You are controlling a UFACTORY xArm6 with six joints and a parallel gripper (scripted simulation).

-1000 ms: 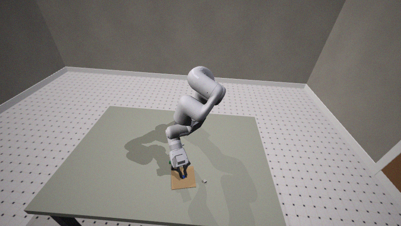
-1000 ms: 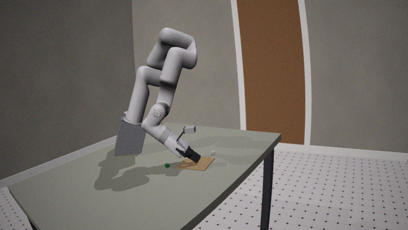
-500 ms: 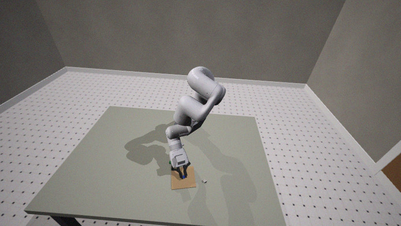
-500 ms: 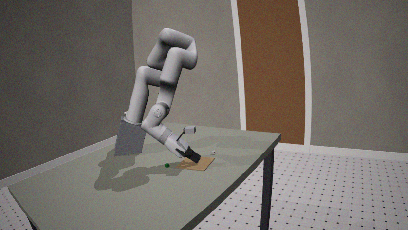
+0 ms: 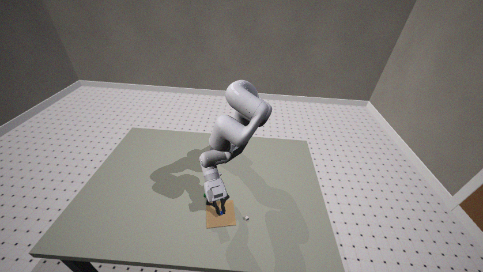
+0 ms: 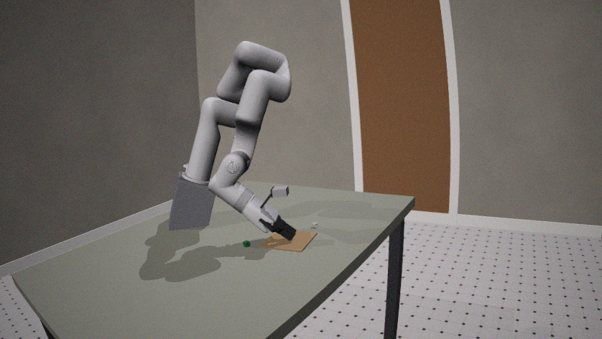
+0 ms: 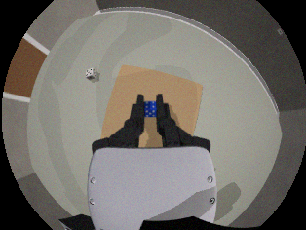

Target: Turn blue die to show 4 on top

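Right now my hand is 30 mm above the tan mat. From my hand the other things lie so: white die 130 mm to the left, 20 mm below; then green die 100 mm to the right, 80 mm behind, 20 mm below; then blue die 20 mm below, 10 mm ahead.
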